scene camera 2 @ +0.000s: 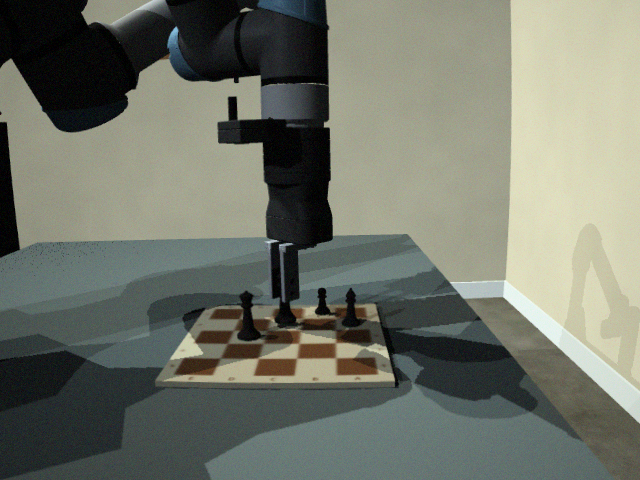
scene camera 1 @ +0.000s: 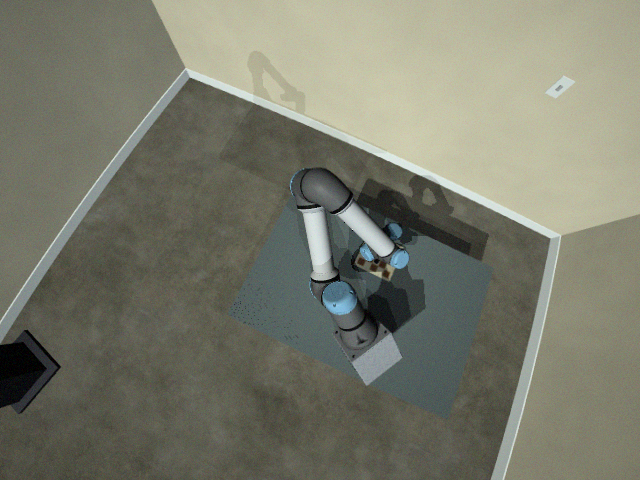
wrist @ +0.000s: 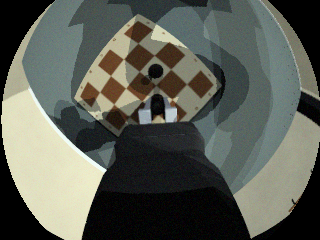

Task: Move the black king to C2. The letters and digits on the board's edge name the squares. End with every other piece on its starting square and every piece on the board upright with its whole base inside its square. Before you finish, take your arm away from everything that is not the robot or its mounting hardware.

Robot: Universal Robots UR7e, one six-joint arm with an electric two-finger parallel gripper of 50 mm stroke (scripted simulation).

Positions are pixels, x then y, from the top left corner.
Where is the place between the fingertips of the gripper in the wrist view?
157,104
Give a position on a chessboard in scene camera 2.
At 316,352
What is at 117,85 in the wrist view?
A chessboard.
